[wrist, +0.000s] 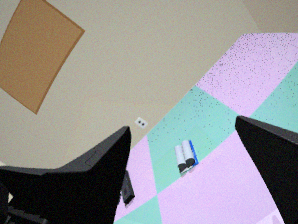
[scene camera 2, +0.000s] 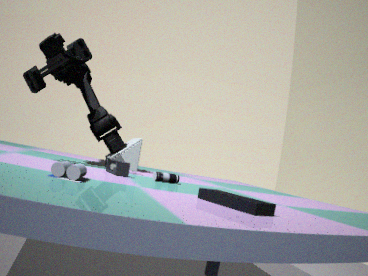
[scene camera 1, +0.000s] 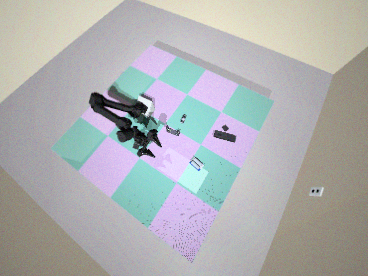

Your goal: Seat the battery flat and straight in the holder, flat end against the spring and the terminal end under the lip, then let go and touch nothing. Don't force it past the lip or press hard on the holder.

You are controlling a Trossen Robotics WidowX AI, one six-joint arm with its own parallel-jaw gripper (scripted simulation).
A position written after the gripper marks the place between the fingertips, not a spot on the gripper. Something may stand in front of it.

The gripper [scene camera 2: 50, 62] is open, with nothing in its grasp. Further things: a long black block [scene camera 2: 252, 206].
The gripper shows as well in the wrist view [wrist: 183, 126].
